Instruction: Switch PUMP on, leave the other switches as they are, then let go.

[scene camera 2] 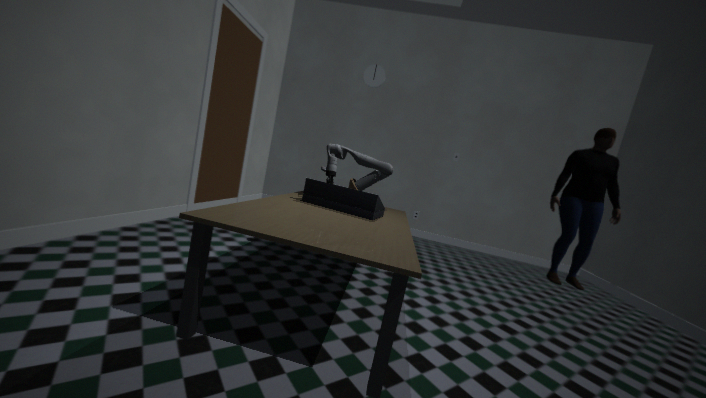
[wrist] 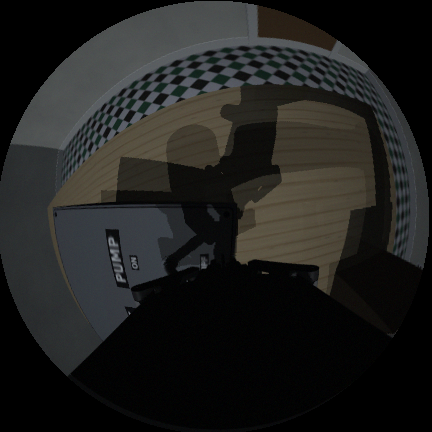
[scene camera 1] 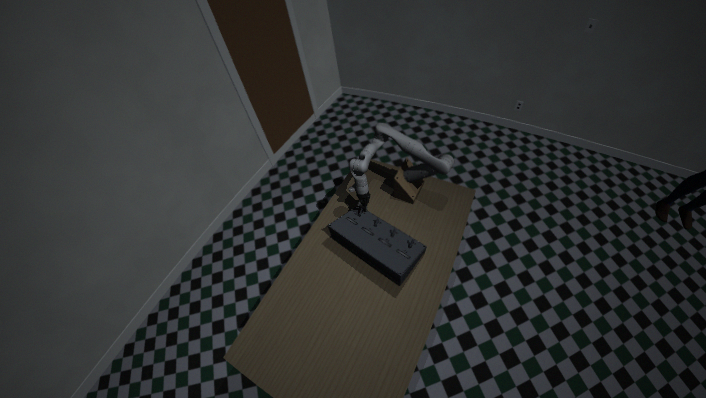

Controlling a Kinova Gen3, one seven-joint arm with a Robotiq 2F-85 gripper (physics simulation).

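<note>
The dark grey switch panel lies on the table. In the wrist view, the PUMP label and ON label are readable, and the OFF label is partly covered. A dark bent shape lies between ON and OFF; I cannot tell lever from shadow there, so PUMP's position is unclear. My gripper is shut with nothing between its fingers, low at the panel's PUMP end, on the OFF side. The other levers stand upright in a row in scene camera 1.
The wooden table carries the panel. A brown angled wooden block stands beside the arm's base, behind the panel. A person stands on the floor well to the right of the table.
</note>
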